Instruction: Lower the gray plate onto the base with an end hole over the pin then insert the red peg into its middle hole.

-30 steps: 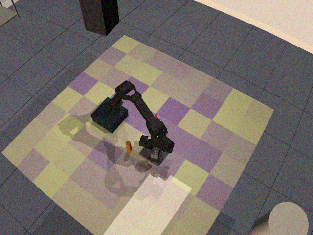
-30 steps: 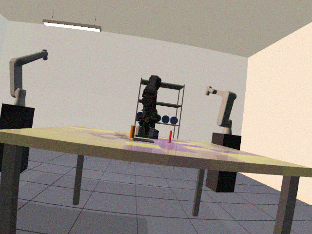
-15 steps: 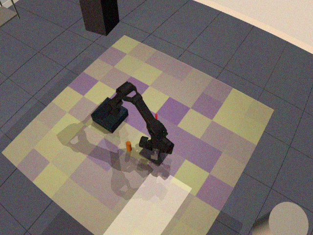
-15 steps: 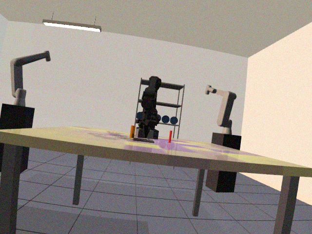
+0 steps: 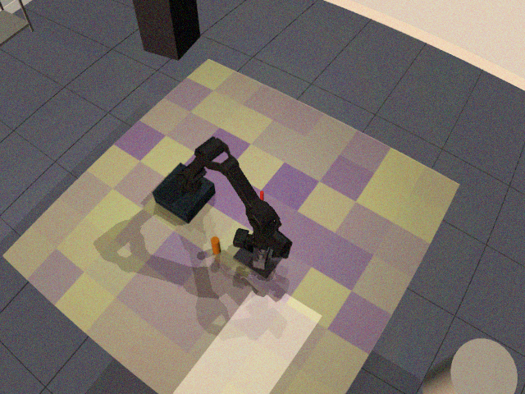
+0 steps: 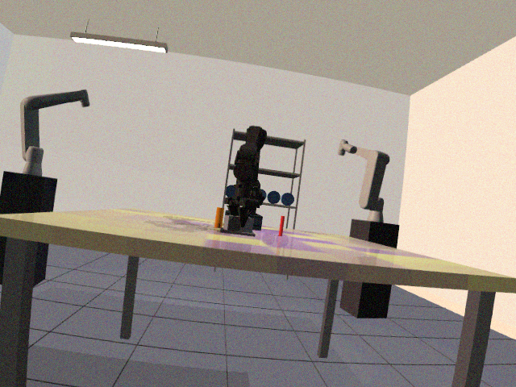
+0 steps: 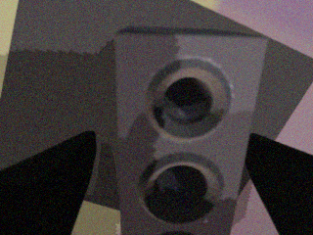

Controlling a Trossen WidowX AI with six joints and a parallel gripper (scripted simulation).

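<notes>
Right now my gripper tip is 20 mm below the gray plate. The rest, counted from my gripper tip: dark flat base 10 mm behind, 20 mm to the left, 20 mm below; then orange cylinder 160 mm behind, 50 mm to the right, 20 mm above; then red peg 90 mm behind, 200 mm to the left, 20 mm above.
</notes>
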